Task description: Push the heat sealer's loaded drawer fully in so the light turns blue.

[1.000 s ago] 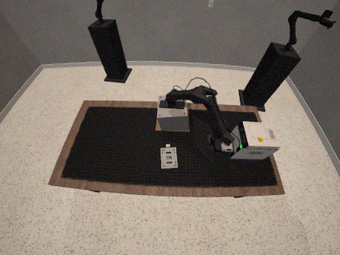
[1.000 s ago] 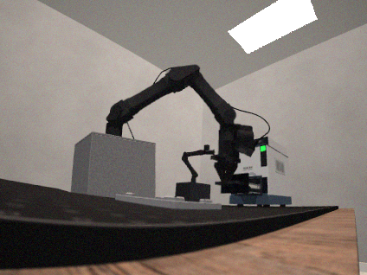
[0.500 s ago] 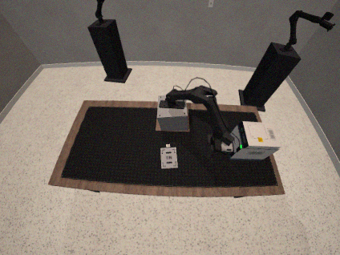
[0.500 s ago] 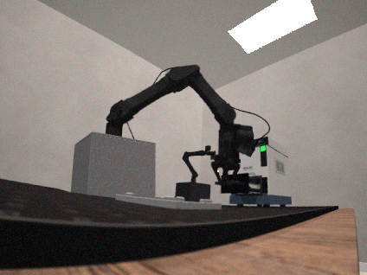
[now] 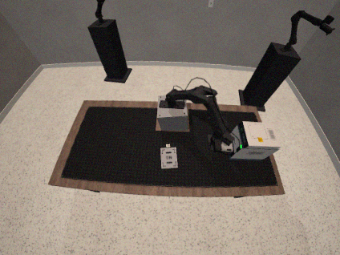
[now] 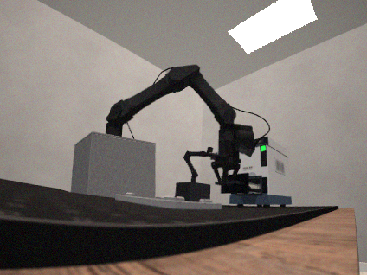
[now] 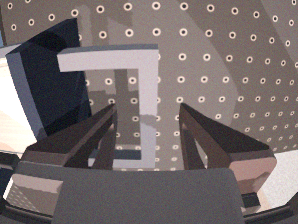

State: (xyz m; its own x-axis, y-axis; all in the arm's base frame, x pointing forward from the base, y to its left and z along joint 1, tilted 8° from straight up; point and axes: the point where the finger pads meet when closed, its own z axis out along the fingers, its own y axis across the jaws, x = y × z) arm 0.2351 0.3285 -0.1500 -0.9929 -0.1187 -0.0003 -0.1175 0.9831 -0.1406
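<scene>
The sealer drawer lies 1 cm behind my hand, 11 cm to the left of it and 1 cm below it.
</scene>
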